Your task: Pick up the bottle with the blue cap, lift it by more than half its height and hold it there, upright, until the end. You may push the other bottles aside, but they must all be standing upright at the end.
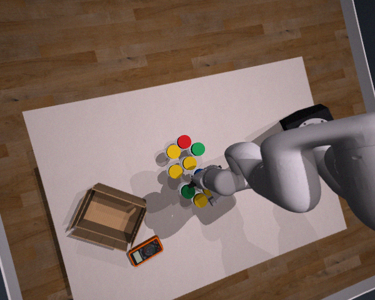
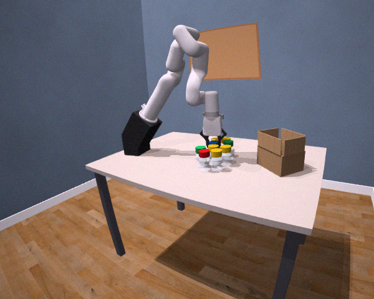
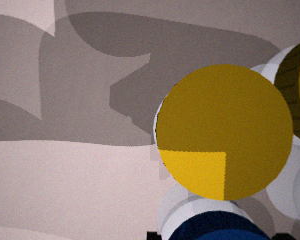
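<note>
The blue-capped bottle lies 40 mm below my hand. Round my hand: red-capped bottle 50 mm ahead, 140 mm to the right, 40 mm below; cardboard box 350 mm ahead, 90 mm to the left, 20 mm below.
</note>
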